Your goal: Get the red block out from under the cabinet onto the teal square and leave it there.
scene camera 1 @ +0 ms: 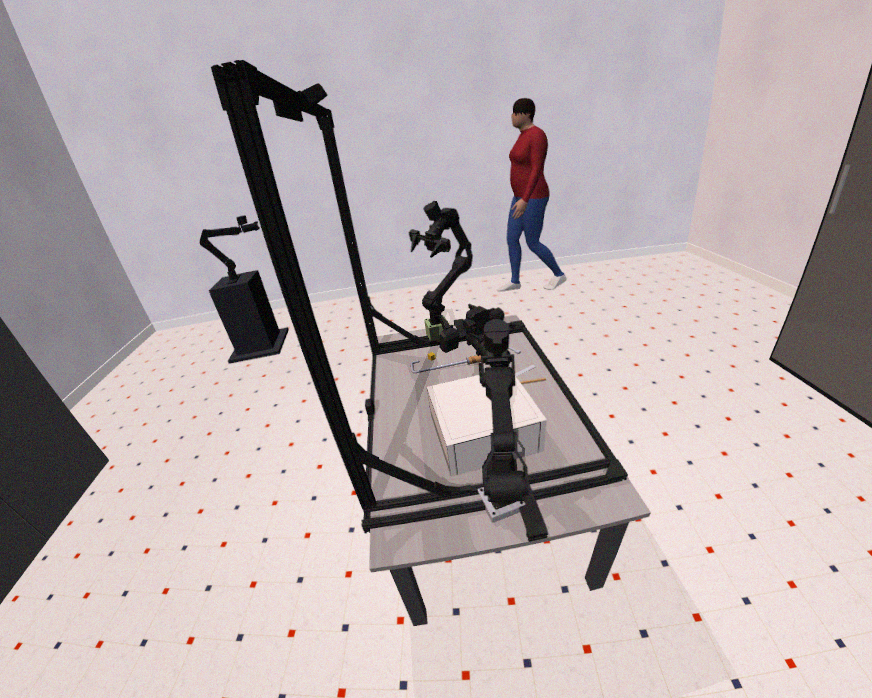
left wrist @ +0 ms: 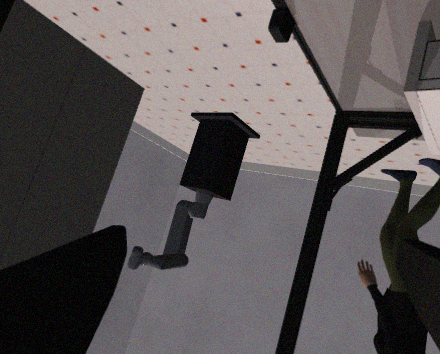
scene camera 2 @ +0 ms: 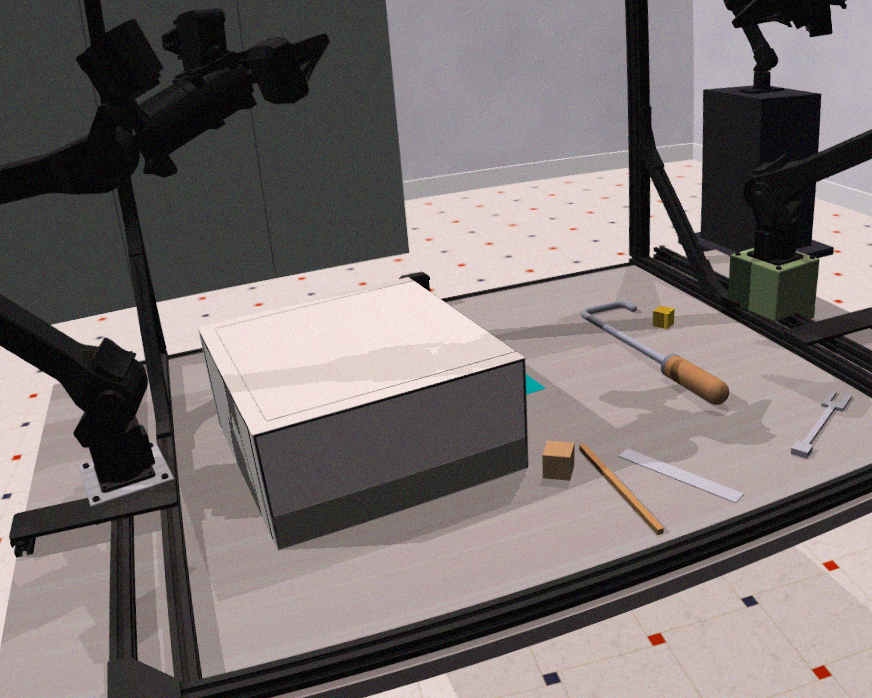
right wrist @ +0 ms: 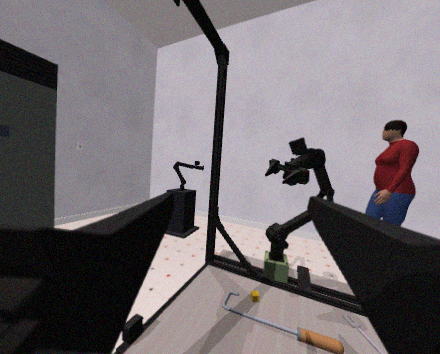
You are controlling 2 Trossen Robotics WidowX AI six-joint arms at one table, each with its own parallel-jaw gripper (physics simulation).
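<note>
The white cabinet stands on the table. My right gripper is open and empty, held high beyond the cabinet's far end. In its wrist view the two fingers frame the far end of the table. My left gripper is open and empty, raised high above its green base.
A hook tool with a wooden handle and a small yellow cube lie near the left arm's base. A wooden cube, a wooden stick and a metal ruler lie right of the cabinet. A person in red walks behind the table.
</note>
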